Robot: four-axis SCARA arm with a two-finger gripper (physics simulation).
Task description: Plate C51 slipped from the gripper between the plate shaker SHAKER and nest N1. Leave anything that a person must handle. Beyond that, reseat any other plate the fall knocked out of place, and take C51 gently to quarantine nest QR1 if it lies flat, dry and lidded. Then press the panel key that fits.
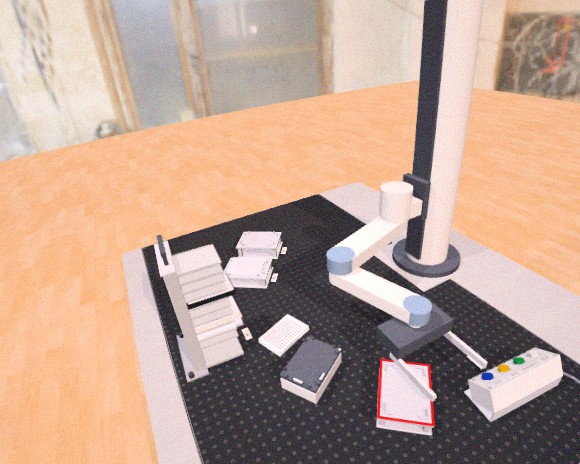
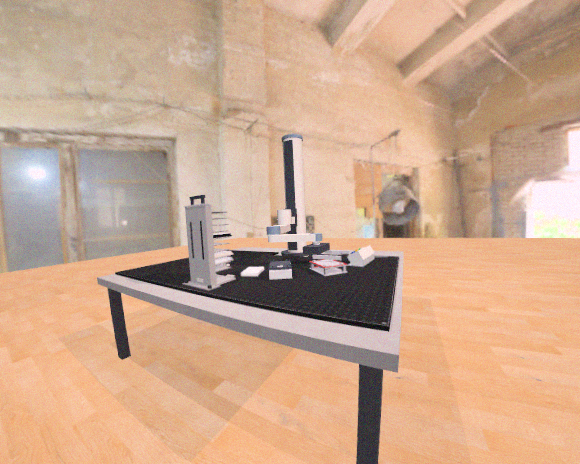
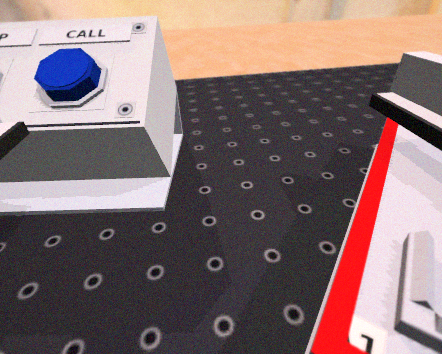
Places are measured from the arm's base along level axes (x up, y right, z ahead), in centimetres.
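Pixels of known places: gripper, fingertip midpoint: [image 1: 460,381] [image 2: 345,255] [image 3: 204,92]; arm's base at its link origin: [image 1: 425,257] [image 2: 297,253].
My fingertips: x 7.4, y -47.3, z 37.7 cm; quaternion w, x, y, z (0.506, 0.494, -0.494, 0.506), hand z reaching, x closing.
Ahead of a thing's pixels: the offset from my fingertips to its top centre. "*": to the spot under its first point.
A white plate {dz +26.2, dx -4.4, dy +40.2 cm} [image 1: 284,334] [image 2: 252,271] with a red dotted grid lies flat on the mat beside a dark-topped box {* dz +26.9, dx -0.6, dy +22.5 cm} [image 1: 311,367] [image 2: 280,270], apparently the shaker. Its label, lid and dryness cannot be made out. The red-bordered nest {dz +11.0, dx -1.5, dy +6.3 cm} [image 1: 400,400] [image 2: 327,263] [image 3: 350,260], apparently QR1, holds no visible plate. The key panel {dz -12.9, dx +2.3, dy -5.9 cm} [image 1: 525,384] [image 2: 361,256] [image 3: 160,100] has blue, yellow and green keys; the blue key {dz -5.8, dx +1.4, dy -2.7 cm} [image 1: 487,376] [image 3: 67,72] is under the word CALL. My gripper [image 1: 458,381] [image 3: 204,92] is open and empty, its fingers spread between the nest and the panel.
A tall rack [image 1: 182,310] [image 2: 199,245] with several shelves stands at the mat's left side. Two pale nests {* dz +15.2, dx -0.7, dy +83.2 cm} [image 1: 259,244] {dz +24.6, dx -0.3, dy +72.9 cm} [image 1: 248,271] stand behind it towards the back, with small tags beside them. The arm's column [image 1: 452,150] [image 2: 297,200] rises at the table's back edge.
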